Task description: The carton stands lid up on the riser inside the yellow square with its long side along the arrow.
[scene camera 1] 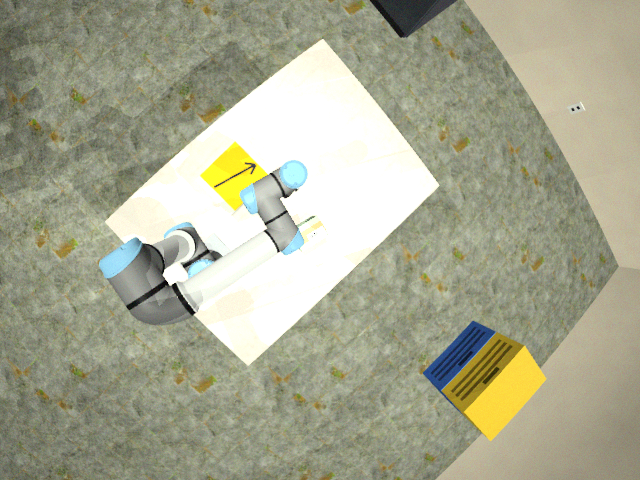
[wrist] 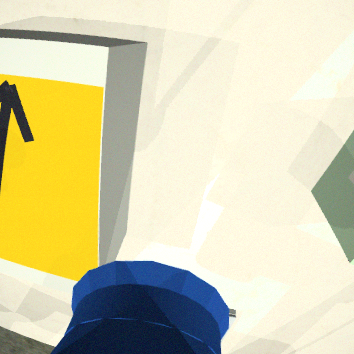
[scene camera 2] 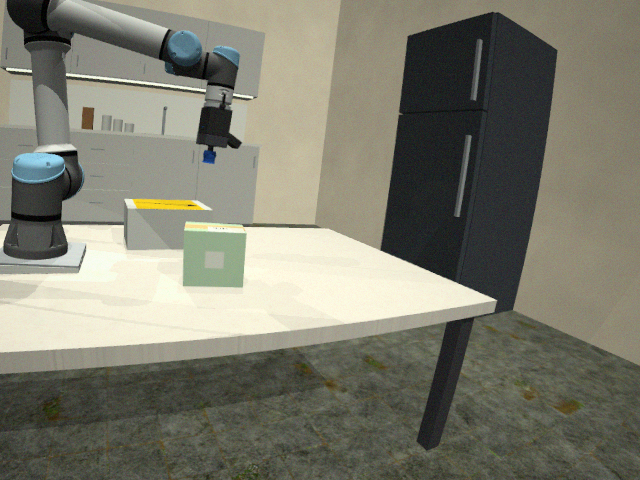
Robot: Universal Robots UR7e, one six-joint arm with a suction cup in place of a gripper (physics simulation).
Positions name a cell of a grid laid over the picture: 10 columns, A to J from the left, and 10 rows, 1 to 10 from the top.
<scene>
A riser shows in scene camera 1 (D4), in the wrist view (C3) and in scene camera 2 (C5).
</scene>
